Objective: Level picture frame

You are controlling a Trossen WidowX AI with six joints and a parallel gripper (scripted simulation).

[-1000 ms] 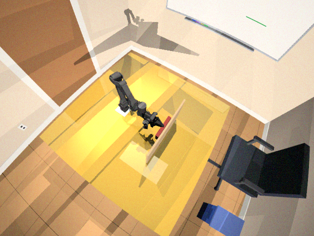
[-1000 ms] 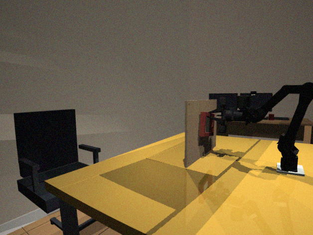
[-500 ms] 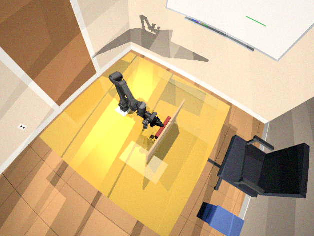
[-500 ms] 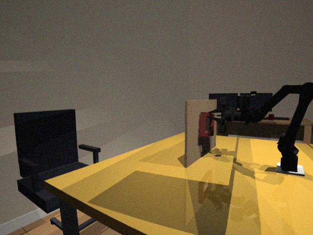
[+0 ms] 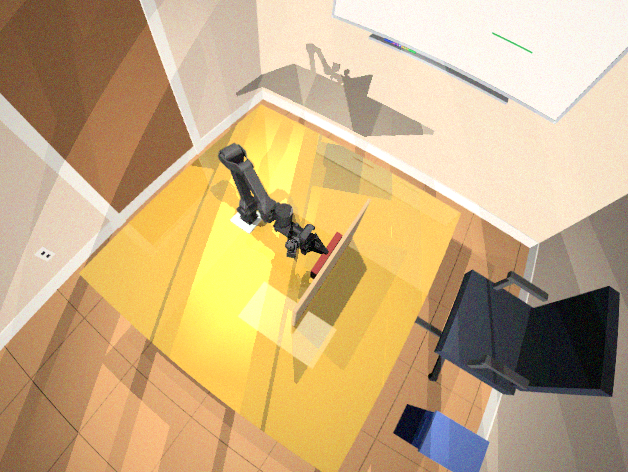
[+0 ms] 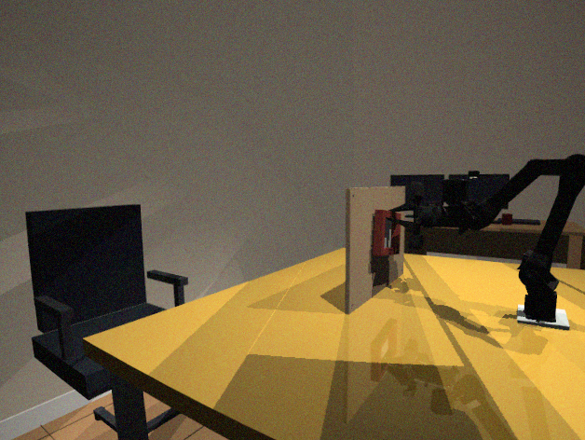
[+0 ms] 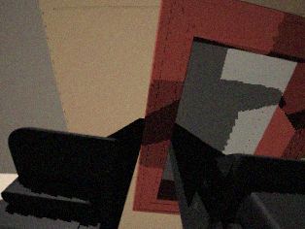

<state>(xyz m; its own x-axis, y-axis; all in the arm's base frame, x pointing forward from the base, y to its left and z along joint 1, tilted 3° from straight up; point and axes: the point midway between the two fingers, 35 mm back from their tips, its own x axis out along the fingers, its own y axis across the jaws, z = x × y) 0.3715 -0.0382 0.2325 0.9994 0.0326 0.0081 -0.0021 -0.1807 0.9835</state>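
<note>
Now: gripper tip 10 mm to the right of the red picture frame and 50 mm above it. From my gripper tip the other things lie so: wooden wall panel: 20 mm ahead, 80 mm below.
</note>
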